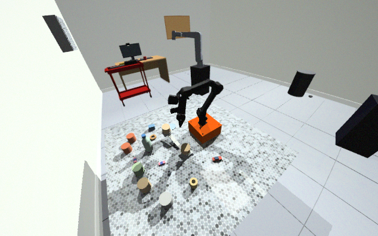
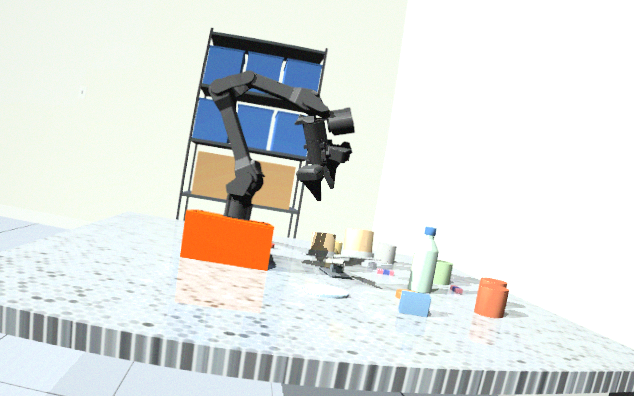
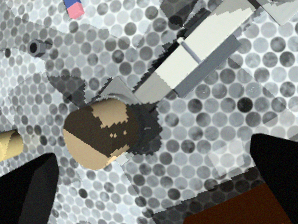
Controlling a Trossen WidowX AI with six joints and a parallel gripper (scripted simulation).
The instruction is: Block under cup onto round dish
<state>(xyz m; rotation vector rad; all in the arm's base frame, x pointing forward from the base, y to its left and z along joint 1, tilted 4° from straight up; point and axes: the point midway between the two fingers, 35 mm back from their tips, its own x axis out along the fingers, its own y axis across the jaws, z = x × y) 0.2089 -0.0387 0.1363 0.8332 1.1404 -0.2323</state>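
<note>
My gripper tip is 16 cm above the mint block, 10 cm to the right of it and 5 cm short of it. From my gripper tip the other things lie so: pale blue round dish: 25 cm to the right, 20 cm below, 5 cm behind; then green bottle: 25 cm ahead, 16 cm to the right, 9 cm below; then blue box: 38 cm to the right, 19 cm below, 10 cm ahead.
</note>
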